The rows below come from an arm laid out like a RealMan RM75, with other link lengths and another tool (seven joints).
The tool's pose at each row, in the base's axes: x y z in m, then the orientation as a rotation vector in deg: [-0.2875 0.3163 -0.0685 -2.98 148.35 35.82]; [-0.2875 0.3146 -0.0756 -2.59 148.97 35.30]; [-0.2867 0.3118 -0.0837 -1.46 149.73 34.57]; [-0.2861 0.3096 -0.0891 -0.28 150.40 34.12]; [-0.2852 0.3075 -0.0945 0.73 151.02 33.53]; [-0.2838 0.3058 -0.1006 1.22 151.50 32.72]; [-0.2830 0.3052 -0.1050 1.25 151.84 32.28]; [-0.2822 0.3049 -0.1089 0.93 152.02 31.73]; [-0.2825 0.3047 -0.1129 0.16 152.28 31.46]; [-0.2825 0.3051 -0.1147 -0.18 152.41 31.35]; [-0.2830 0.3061 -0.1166 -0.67 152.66 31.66]
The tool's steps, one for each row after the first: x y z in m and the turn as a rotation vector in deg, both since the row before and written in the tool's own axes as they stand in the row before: [0.0031 -0.0045 0.0048 0.52 0.43 0.28]; [0.0027 -0.0060 0.0055 0.81 0.40 0.77]; [0.0016 -0.0043 0.0037 0.61 0.37 0.84]; [0.0013 -0.0042 0.0039 0.66 0.33 0.69]; [0.0011 -0.0041 0.0049 0.71 0.24 0.26]; [0.0010 -0.0024 0.0037 0.36 0.24 -0.01]; [0.0008 -0.0019 0.0034 0.36 0.12 -0.30]; [0.0019 -0.0017 0.0031 0.11 0.31 -0.54]; [0.0008 -0.0003 0.0016 0.04 0.16 -0.23]; [0.0013 0.0002 0.0018 -0.25 0.36 -0.24]
